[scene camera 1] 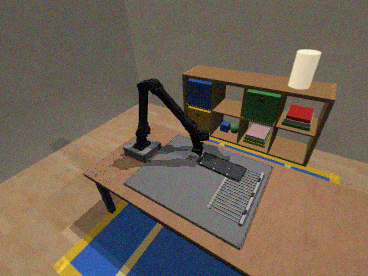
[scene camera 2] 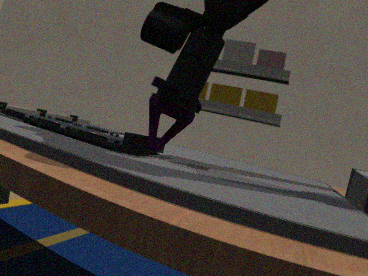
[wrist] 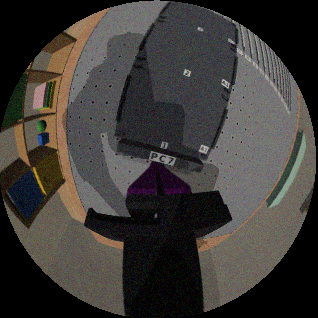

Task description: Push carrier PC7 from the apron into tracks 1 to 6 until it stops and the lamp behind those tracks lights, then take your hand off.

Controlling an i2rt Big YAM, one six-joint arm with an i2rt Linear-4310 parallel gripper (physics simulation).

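Frame: origin at the arm's base, x back, y up, z left, level; metres.
Where they show: gripper, fingertip midpoint: [scene camera 1: 200,156] [scene camera 2: 152,150] [wrist: 154,161]; arm's base, origin of the base link: [scene camera 1: 142,145].
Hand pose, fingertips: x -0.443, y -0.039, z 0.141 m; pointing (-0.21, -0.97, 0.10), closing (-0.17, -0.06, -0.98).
Things, the pixels of their centre, and the offset from my fingertips. "*": a spot on its surface instead. Level surfaces: height alone.
- Carrier PC7, body centre: [wrist: 194,47] [scene camera 2: 76,125] [scene camera 1: 221,165] dx -0.173, dy +0.005, dz -0.016 m
- grey board, its level: dy -0.010 m
- end bar, surface spot: [scene camera 1: 248,207] * dx -0.438, dy +0.006, dz -0.258 m
- wooden table, its level: dy -0.023 m
Carrier PC7 [scene camera 1: 220,166] [scene camera 2: 136,143] [wrist: 202,100], a long dark plate, lies flat on the grey board [scene camera 1: 167,187]. Its label faces the gripper in the wrist view. Its far part reaches past the entry line of the tracks, and a gap shows before the end bar [scene camera 1: 248,207] in scene camera 1. Thin light track rails [scene camera 1: 231,197] [wrist: 272,75] show beside it; tracks 1 to 6 are largely hidden. My gripper [scene camera 1: 201,153] [scene camera 2: 157,150] [wrist: 154,161] is shut and empty, its tips low at the carrier's rear label edge, apparently touching. No lit lamp can be made out.
Small dark blocks [scene camera 1: 251,195] [scene camera 2: 75,119] stand along the end bar. The arm's base [scene camera 1: 142,149] stands beside the board on the wooden table [scene camera 1: 300,215]. A shelf unit [scene camera 1: 260,81] with boxes and books stands behind, with a white cylinder [scene camera 1: 304,69] on top.
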